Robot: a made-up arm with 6 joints.
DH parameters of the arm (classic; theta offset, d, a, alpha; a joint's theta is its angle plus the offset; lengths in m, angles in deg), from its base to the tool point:
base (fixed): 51.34 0 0.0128 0
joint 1: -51.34 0.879 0.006 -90
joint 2: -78.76 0 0.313 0
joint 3: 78.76 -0.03 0.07 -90
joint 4: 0 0.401 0.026 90
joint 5: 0 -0.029 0.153 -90
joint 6: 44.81 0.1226 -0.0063 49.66
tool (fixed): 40.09 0.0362 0 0
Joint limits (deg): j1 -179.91..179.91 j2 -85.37..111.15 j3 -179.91..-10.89 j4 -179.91..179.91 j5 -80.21..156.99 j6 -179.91..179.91
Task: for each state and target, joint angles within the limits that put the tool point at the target. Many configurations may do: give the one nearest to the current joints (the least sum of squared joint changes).
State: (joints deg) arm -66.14 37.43 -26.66 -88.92 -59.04 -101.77
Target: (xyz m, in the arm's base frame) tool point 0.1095 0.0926 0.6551
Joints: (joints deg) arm -54.66 51.55 -20.82 -134.74 -29.59 -98.16
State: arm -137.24 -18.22 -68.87 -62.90 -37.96 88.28
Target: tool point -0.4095 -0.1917 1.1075
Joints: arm -177.15 -11.21 -36.96 -64.70 -47.24 88.79
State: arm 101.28 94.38 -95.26 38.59 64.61 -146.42
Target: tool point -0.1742 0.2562 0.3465
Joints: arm 122.50 77.97 -80.60 44.87 86.86 -144.42
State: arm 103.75 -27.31 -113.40 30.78 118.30 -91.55
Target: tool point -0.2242 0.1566 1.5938
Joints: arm 134.20 -18.23 -129.45 46.54 100.76 -86.45
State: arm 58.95 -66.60 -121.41 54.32 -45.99 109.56
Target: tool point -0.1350 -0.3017 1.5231
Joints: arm 25.55 -49.03 -107.92 38.42 -57.72 109.27
